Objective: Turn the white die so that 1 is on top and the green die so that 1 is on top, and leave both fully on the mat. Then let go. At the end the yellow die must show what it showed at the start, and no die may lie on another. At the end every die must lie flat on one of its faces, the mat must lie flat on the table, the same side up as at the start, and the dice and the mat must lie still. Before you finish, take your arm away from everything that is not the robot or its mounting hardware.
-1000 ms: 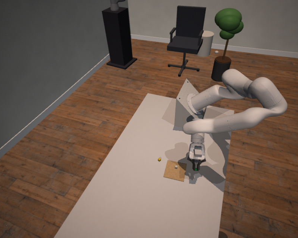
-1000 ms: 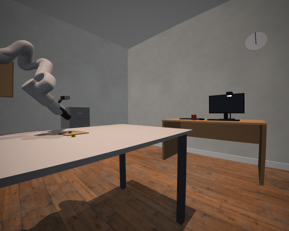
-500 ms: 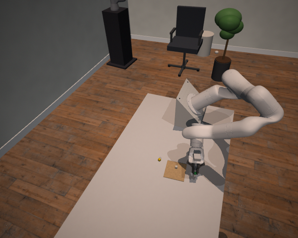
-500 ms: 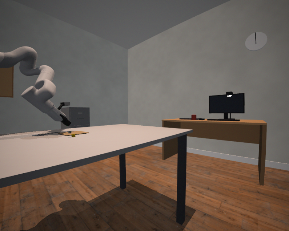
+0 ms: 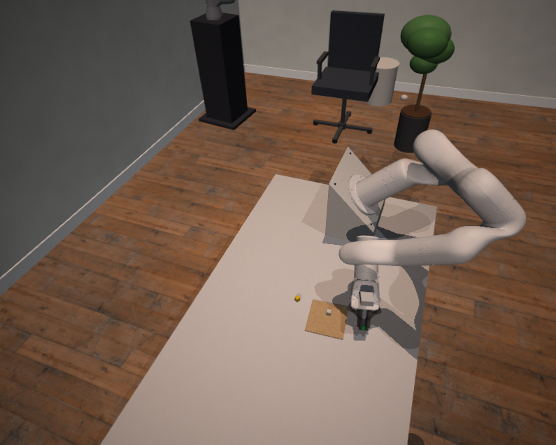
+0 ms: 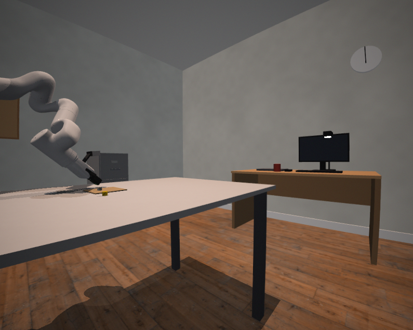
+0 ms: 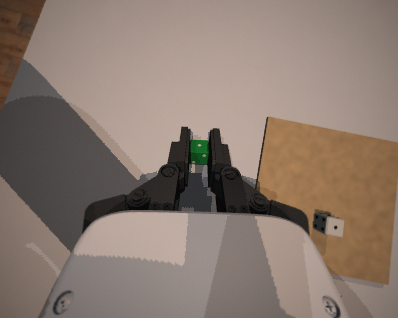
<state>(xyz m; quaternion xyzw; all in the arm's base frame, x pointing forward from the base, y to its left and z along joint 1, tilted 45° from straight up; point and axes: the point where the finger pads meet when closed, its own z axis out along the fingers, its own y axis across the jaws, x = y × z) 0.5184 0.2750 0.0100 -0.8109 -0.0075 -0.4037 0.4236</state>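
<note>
Right now my hand is 1 cm short of the green die and 1 cm above it. The rest, counted from my hand: mat 13 cm to the right, 4 cm below, 2 cm ahead; white die 13 cm to the right, 3 cm below, 1 cm behind; yellow die 27 cm to the right, 3 cm below, 1 cm behind.
</note>
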